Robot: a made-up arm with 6 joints. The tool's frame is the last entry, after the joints.
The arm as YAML. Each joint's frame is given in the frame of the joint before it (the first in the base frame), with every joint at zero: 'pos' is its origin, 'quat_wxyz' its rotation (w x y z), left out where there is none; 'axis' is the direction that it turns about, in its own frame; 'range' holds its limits. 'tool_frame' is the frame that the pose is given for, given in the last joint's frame.
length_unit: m
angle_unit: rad
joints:
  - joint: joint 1
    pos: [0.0, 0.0, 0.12]
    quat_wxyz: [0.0, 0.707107, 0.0, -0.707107]
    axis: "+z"
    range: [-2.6, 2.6]
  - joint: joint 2
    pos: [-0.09, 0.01, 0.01]
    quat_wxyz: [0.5, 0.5, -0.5, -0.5]
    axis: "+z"
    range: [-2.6, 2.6]
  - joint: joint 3
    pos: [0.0, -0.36, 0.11]
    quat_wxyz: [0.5, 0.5, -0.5, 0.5]
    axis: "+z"
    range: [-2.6, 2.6]
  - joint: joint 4
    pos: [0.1, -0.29, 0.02]
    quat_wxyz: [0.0, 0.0, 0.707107, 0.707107]
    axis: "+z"
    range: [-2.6, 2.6]
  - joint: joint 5
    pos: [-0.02, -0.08, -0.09]
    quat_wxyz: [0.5, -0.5, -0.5, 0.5]
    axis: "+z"
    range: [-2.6, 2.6]
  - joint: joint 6
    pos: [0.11, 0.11, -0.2]
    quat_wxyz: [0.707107, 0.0, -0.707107, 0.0]
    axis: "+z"
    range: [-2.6, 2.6]
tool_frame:
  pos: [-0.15, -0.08, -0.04]
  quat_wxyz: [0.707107, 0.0, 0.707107, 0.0]
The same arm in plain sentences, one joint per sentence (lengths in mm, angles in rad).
The arm has six revolute joints in a row. What follows holds with every joint at zero, and every direction is one of the base frame's.
Joint 1 lies 120.0 mm along +z from the base frame's origin and turns about -x, from -2.6000 to 2.6000 rad.
Joint 2 lies 10.0 mm along -x and 10.0 mm along -y and 90.0 mm along +z from joint 1 and turns about +z, from -2.6000 to 2.6000 rad.
Joint 3 lies 360.0 mm along +x and 110.0 mm along +z from joint 2 and turns about +x, from -2.6000 to 2.6000 rad.
Joint 4 lies 20.0 mm along +x and 290.0 mm along +y and 100.0 mm along +z from joint 3 and turns about -y, from -2.6000 to 2.6000 rad.
Joint 5 lies 80.0 mm along -x and 90.0 mm along +y and 20.0 mm along +z from joint 4 and turns about +z, from -2.6000 to 2.6000 rad.
Joint 6 lies 110.0 mm along +x and 110.0 mm along +y and 200.0 mm along -z from joint 5 and turns about -x, from -2.6000 to 2.6000 rad.
The tool frame, which is the frame that the pose is given for, lies 40.0 mm along +x and 80.0 mm along -y and 150.0 mm along -z from joint 6; its axes are parallel to the base frame's.

